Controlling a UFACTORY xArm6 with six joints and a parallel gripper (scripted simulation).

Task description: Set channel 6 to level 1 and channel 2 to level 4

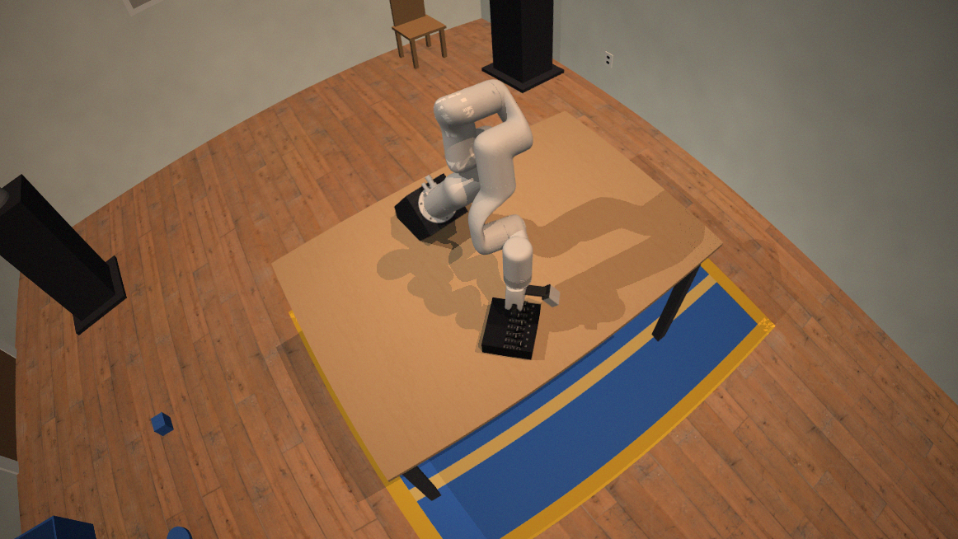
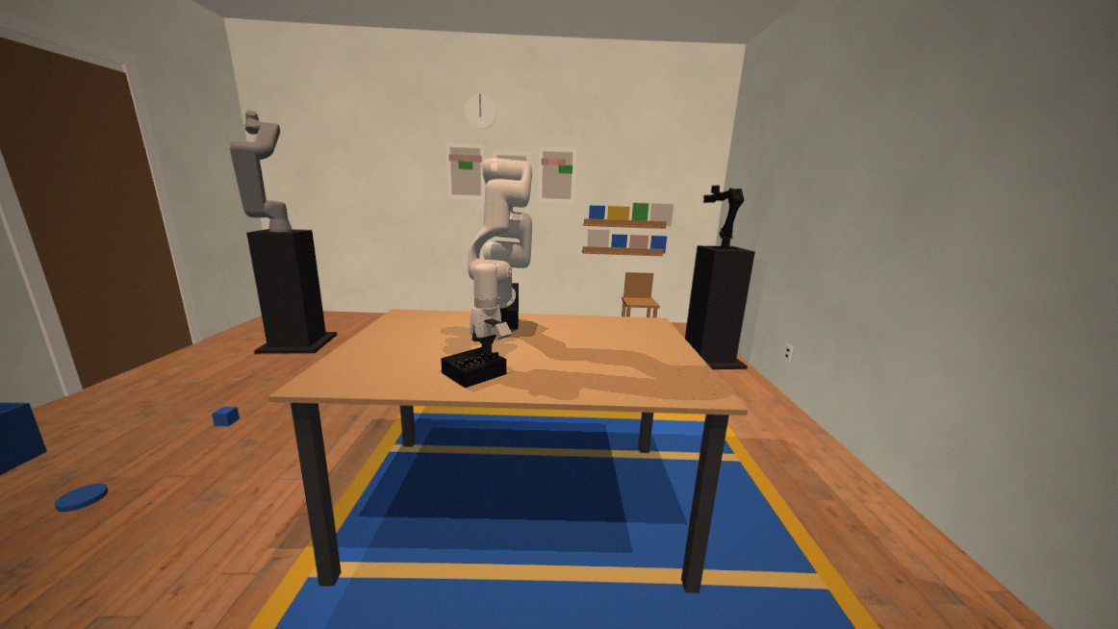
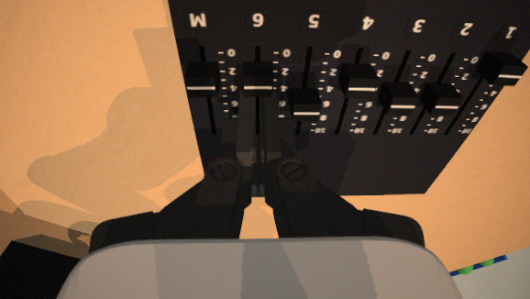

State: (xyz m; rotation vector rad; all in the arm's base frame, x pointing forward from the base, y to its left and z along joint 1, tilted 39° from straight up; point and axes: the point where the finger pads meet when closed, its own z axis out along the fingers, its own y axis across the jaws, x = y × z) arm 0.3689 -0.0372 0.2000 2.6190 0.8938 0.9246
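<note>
My hand is 20 mm short of the channel 6 fader cap, 10 mm to the right of it and 10 mm above it. Also, from my hand: channel 2 fader cap 60 mm to the right, 60 mm ahead, 10 mm below.
</note>
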